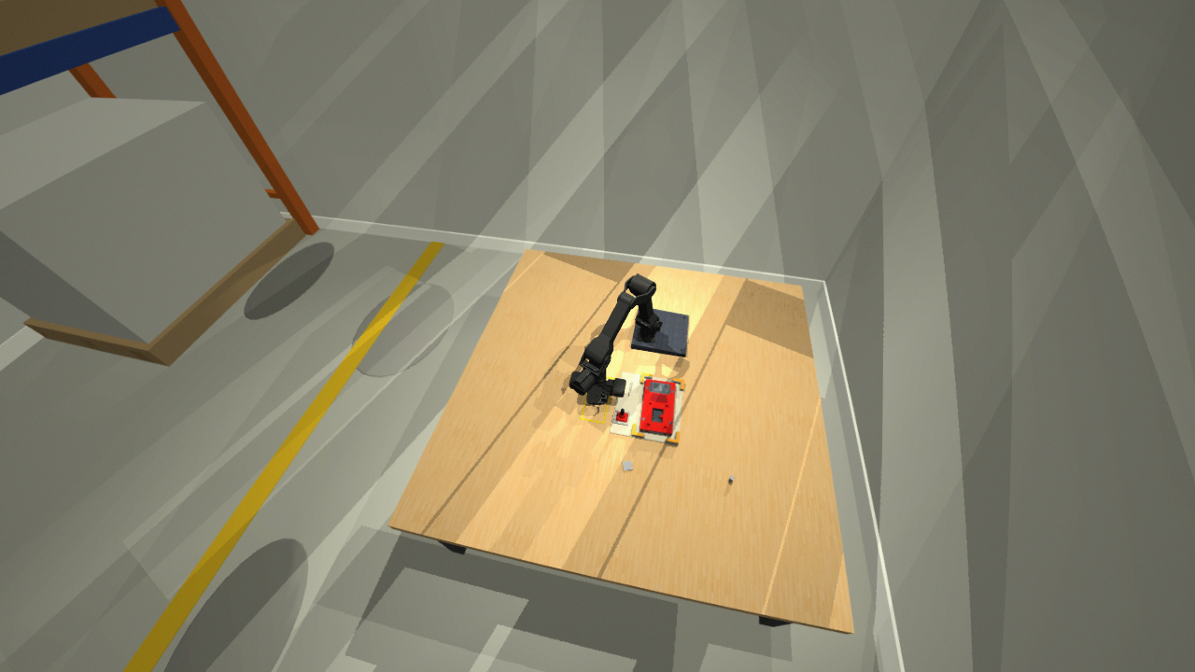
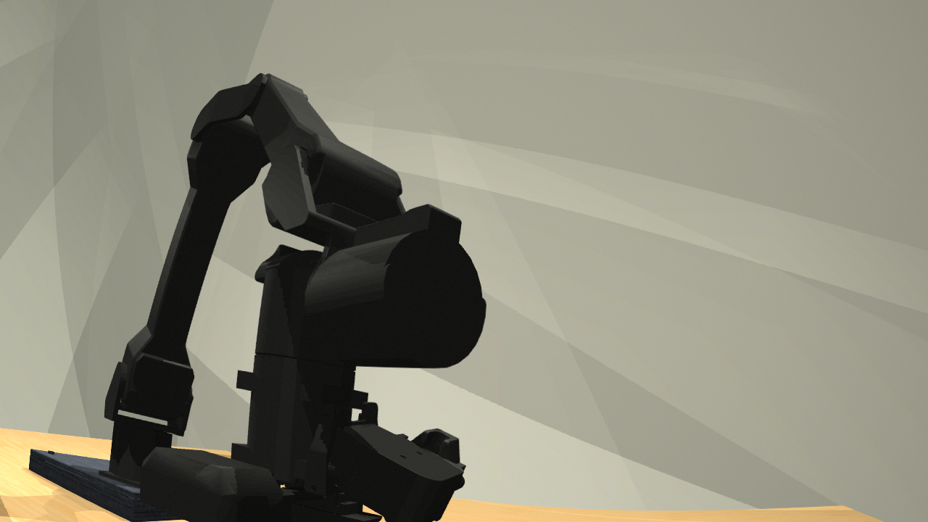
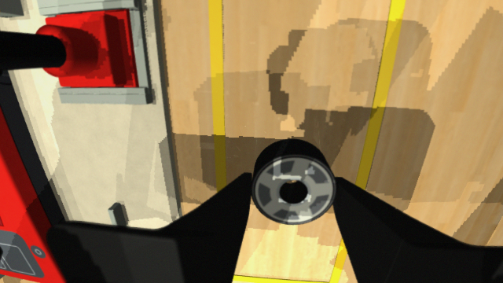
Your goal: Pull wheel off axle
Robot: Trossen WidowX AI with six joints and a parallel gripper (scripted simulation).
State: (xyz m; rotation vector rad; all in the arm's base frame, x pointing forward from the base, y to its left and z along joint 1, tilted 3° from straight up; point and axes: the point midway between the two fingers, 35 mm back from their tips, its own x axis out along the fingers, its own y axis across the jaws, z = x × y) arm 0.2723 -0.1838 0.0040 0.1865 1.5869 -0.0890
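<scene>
The wheel is right at my gripper tip. The rest, counted from my gripper tip: base plate (19 cm to the left, 4 cm ahead); black axle (8 cm to the left, 8 cm ahead, 2 cm above).
</scene>
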